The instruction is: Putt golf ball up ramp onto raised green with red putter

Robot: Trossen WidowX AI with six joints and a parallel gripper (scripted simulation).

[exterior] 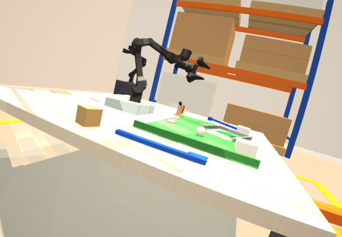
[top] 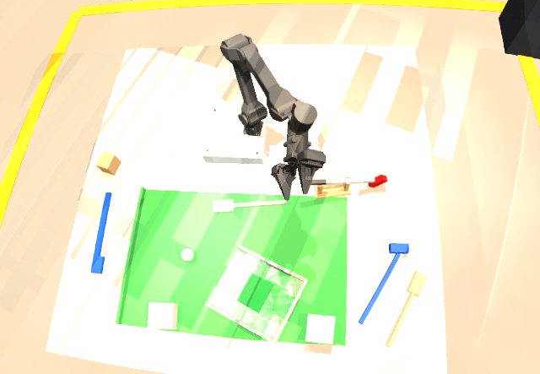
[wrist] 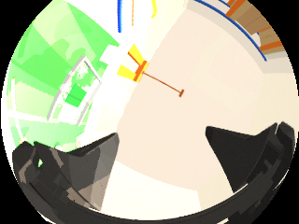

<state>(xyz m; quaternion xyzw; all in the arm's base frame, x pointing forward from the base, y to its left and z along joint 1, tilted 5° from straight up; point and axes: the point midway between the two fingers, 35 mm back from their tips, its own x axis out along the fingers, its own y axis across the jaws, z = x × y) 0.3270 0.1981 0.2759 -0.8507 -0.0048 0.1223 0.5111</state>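
Now: gripper tip 16 cm past the wooden stand, 9 cm to the right of it and 29 cm above it. From my gripper tip the other things lie so: red putter (18 cm behind, 14 cm to the left, 26 cm below); then white golf ball (15 cm ahead, 34 cm to the right, 30 cm below); then tan cube (13 cm behind, 74 cm to the right, 29 cm below).
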